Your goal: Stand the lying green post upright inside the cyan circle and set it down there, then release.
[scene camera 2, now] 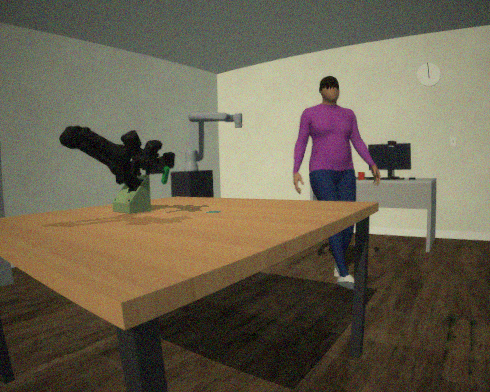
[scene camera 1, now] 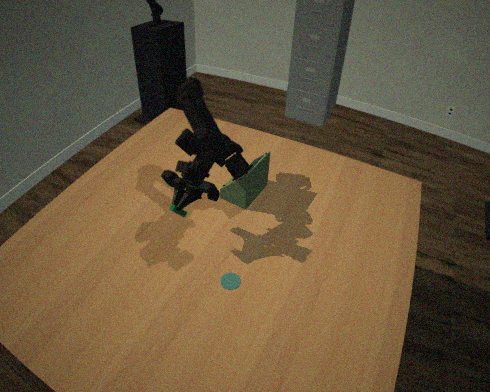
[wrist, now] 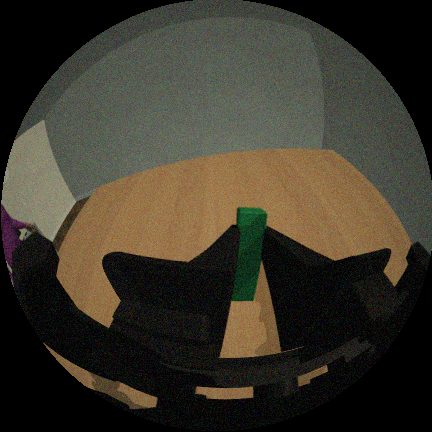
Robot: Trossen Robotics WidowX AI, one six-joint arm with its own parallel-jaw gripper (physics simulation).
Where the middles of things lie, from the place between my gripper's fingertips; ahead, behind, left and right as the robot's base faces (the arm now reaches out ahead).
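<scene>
There is the green post [wrist: 251, 221], and counted from my hand it is 1 cm behind and, at this moment, 1 cm below.
</scene>
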